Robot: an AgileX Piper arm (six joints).
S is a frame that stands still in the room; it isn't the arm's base.
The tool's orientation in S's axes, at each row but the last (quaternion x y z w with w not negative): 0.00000, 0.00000, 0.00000, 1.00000; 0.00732, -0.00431, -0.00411, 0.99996; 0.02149, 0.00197, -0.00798, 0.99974; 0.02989, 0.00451, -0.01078, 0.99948; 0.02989, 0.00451, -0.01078, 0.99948; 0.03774, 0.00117, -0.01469, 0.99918; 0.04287, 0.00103, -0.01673, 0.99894; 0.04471, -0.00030, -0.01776, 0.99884; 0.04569, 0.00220, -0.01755, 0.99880; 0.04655, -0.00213, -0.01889, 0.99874
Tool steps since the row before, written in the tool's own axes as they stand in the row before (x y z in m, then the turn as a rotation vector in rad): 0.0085, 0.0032, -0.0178, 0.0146, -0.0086, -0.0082; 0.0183, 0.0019, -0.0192, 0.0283, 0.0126, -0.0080; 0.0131, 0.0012, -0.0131, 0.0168, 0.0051, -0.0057; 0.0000, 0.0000, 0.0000, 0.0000, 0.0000, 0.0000; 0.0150, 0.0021, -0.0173, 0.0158, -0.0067, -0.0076; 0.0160, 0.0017, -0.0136, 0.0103, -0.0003, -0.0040; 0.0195, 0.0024, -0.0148, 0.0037, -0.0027, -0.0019; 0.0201, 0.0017, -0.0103, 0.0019, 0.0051, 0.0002; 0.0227, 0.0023, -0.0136, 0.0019, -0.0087, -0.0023; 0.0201, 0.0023, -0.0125, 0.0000, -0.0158, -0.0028
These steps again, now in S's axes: 0.0085, 0.0032, -0.0178, 0.0146, -0.0086, -0.0082; 0.0185, 0.0020, -0.0190, 0.0285, 0.0125, -0.0076; 0.0131, 0.0016, -0.0131, 0.0169, 0.0051, -0.0055; 0.0000, 0.0000, 0.0000, 0.0000, 0.0000, 0.0000; 0.0149, 0.0028, -0.0173, 0.0156, -0.0066, -0.0081; 0.0160, 0.0023, -0.0135, 0.0103, -0.0003, -0.0040; 0.0196, 0.0030, -0.0146, 0.0036, -0.0026, -0.0021; 0.0202, 0.0019, -0.0101, 0.0021, 0.0050, 0.0007; 0.0227, 0.0027, -0.0135, 0.0016, -0.0085, -0.0031; 0.0202, 0.0027, -0.0122, -0.0006, -0.0155, -0.0043
